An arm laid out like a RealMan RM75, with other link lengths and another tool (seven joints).
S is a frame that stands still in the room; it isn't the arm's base.
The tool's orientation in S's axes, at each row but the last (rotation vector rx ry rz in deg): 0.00, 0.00, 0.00; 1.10, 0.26, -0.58; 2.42, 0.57, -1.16; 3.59, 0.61, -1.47; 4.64, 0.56, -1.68; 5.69, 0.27, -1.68; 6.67, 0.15, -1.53
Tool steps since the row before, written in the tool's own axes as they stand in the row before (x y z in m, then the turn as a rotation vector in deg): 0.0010, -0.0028, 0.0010, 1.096, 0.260, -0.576; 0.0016, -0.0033, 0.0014, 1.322, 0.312, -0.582; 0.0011, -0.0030, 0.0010, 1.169, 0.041, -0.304; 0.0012, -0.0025, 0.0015, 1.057, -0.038, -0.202; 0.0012, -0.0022, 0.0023, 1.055, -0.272, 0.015; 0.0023, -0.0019, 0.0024, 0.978, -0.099, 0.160; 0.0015, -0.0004, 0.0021, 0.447, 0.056, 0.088
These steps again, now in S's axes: 0.0010, -0.0028, 0.0010, 1.096, 0.260, -0.576; 0.0016, -0.0033, 0.0013, 1.323, 0.310, -0.582; 0.0010, -0.0031, 0.0009, 1.167, 0.030, -0.314; 0.0011, -0.0026, 0.0013, 1.054, -0.052, -0.216; 0.0012, -0.0024, 0.0021, 1.047, -0.303, -0.019; 0.0023, -0.0022, 0.0022, 0.975, -0.143, 0.143; 0.0015, -0.0007, 0.0020, 0.448, 0.034, 0.092
